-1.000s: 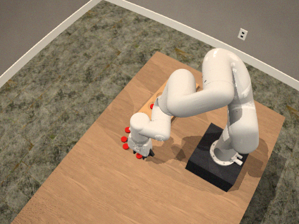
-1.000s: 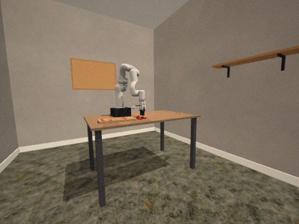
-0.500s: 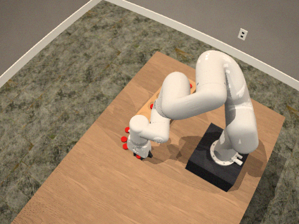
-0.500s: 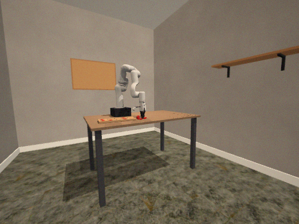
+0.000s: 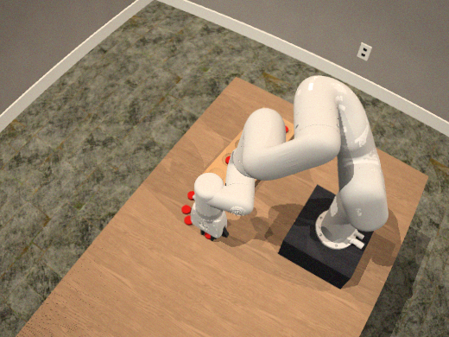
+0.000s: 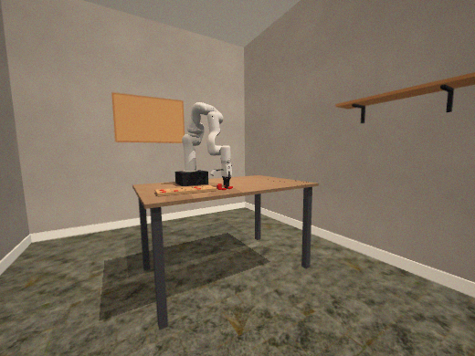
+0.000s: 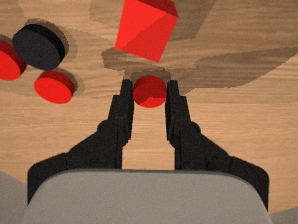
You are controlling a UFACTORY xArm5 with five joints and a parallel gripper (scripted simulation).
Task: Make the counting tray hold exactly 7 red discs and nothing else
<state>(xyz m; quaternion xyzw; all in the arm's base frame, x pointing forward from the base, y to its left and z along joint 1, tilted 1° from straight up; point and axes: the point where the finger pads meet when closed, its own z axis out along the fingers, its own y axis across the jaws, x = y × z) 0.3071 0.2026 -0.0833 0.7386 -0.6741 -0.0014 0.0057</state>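
Now: hand 80 mm short of the wooden counting tray, 320 mm to the left of it and 20 mm above it. From my hand the other things lie so: black disc: 80 mm ahead, 30 mm to the right, 20 mm below.
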